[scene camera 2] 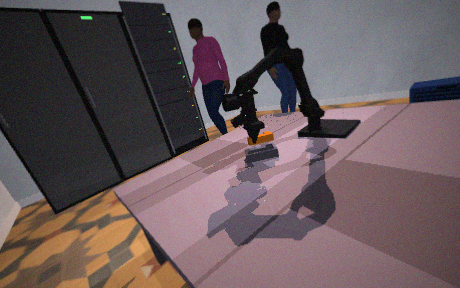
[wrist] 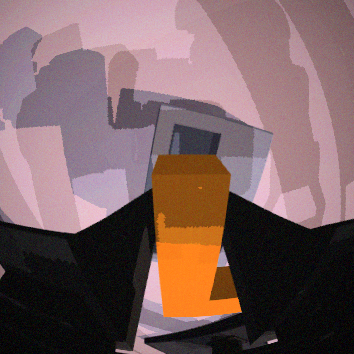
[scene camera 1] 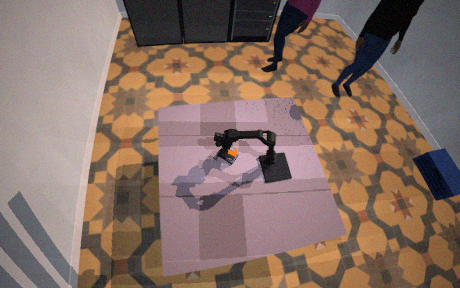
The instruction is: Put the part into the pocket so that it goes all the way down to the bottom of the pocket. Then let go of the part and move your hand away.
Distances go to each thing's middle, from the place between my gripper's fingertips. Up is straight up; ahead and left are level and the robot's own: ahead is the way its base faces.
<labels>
Right now my hand is 3 cm past the orange block (wrist: pixel 189 191), 2 cm to the right of it and 1 cm below it. Round my hand: grey pocket block (wrist: pixel 242 149): 3 cm behind, 1 cm to the left, 6 cm below.
</labels>
